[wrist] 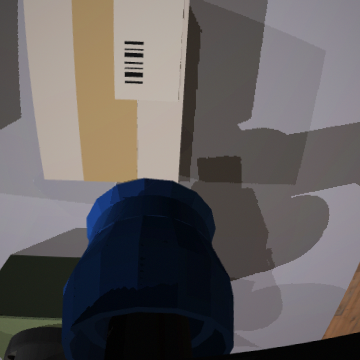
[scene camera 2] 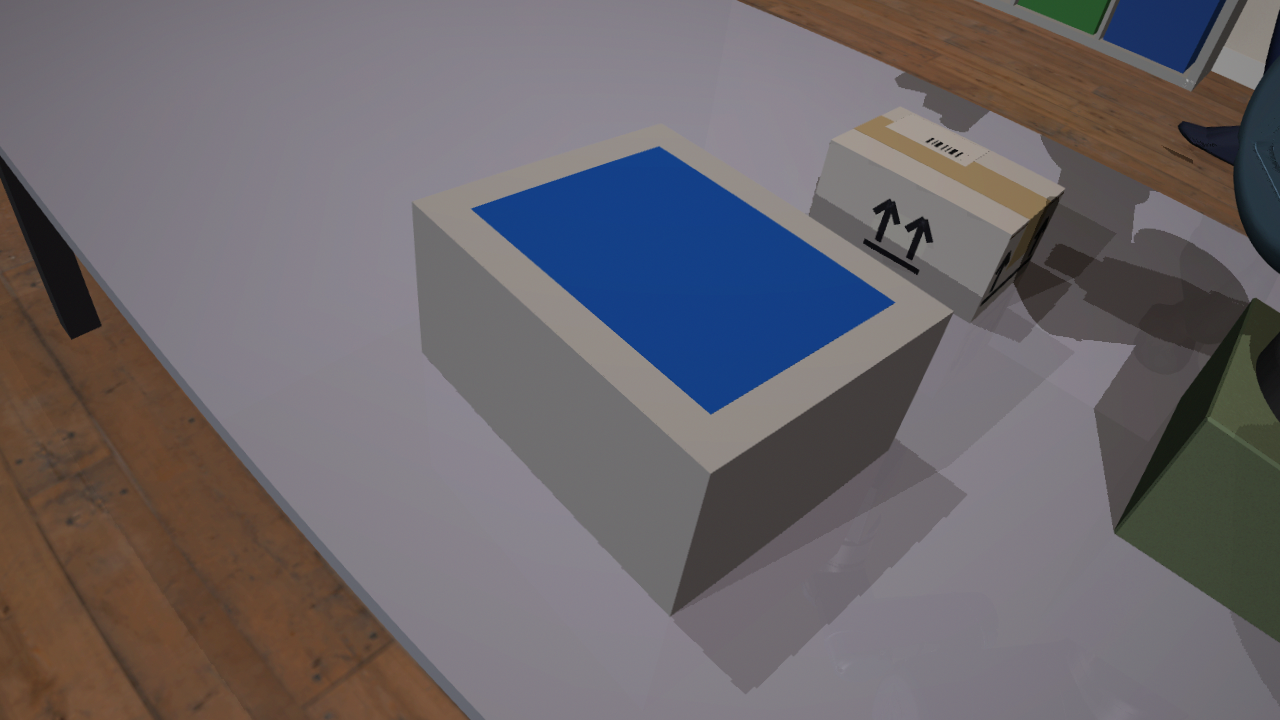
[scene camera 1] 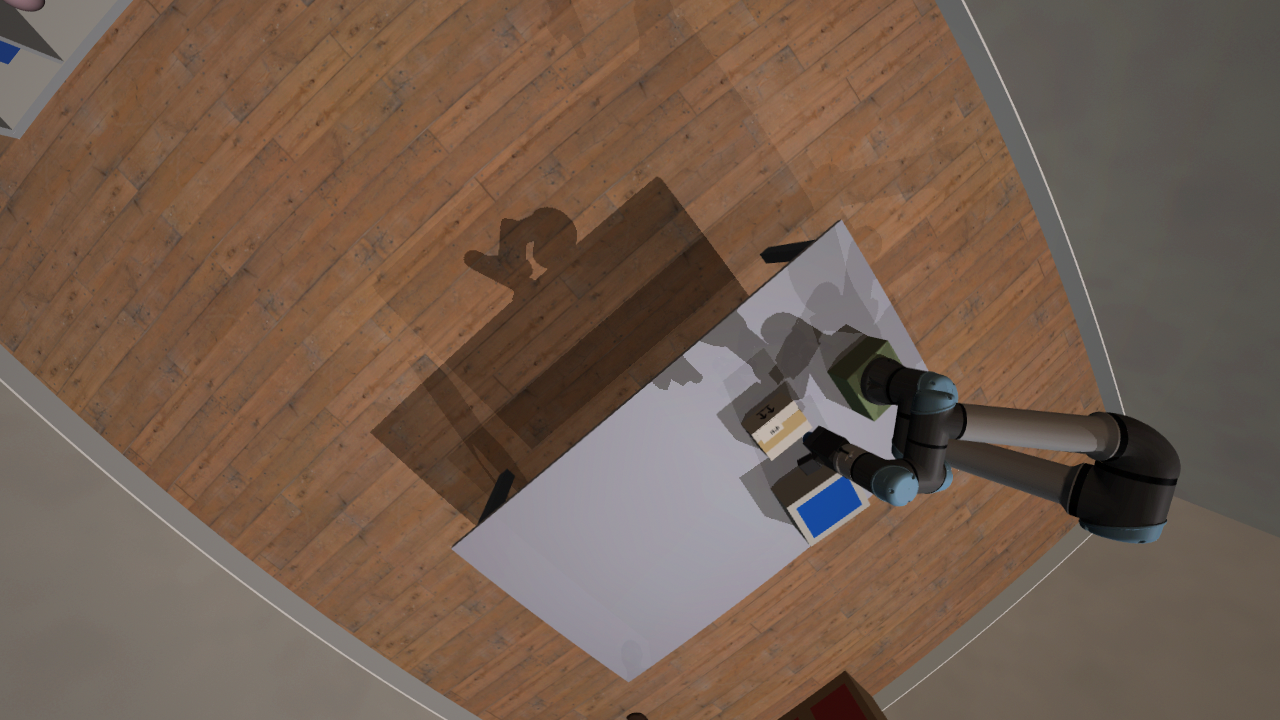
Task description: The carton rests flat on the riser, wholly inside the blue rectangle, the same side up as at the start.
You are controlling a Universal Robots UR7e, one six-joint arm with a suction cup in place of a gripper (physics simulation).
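Where they show: hand, its tool point: point(wrist: 150, 233); arm's base, origin of its link: point(wrist: 64, 356) point(scene camera 1: 880, 380).
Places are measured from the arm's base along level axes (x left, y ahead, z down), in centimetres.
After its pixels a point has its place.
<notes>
The white carton with tan tape point(scene camera 1: 780, 431) {x -11.7, y 34.1, z 1.4 cm} point(scene camera 2: 930, 201) {x -5.1, y 32.7, z 2.1 cm} point(wrist: 107, 120) {x -11.0, y 30.7, z 1.3 cm} rests on the table beside the riser, label side up, its printed arrows pointing up. The riser point(scene camera 1: 792, 490) {x 9.7, y 44.4, z 3.2 cm} point(scene camera 2: 546, 358) {x 30.9, y 40.1, z 0.3 cm} is a pale block with a blue rectangle point(scene camera 1: 828, 507) {x 20.7, y 39.8, z -1.9 cm} point(scene camera 2: 684, 277) {x 22.6, y 37.7, z -1.9 cm} on top; no carton is on it. My gripper point(scene camera 1: 810, 439) {x -15.4, y 31.1, z -14.6 cm} point(wrist: 150, 195), a blue suction cup in the wrist view, is open and holds nothing. It hangs close to one short end of the carton, above table height; the exact gap is unclear. The cup cannot be made out in scene camera 2.
A green block point(scene camera 1: 863, 380) point(scene camera 2: 1199, 501) {x 9.4, y 7.2, z 4.3 cm} point(wrist: 30, 285) {x 3.3, y 9.4, z 4.2 cm} under the arm's base stands on the table point(scene camera 1: 617, 537) {x -18.7, y 98.3, z 10.1 cm} point(scene camera 2: 268, 295) {x 32.3, y 65.8, z 10.1 cm} near the carton. The arm's blue joint shows at the right edge of scene camera 2. A shelf with coloured bins stands beyond the table.
</notes>
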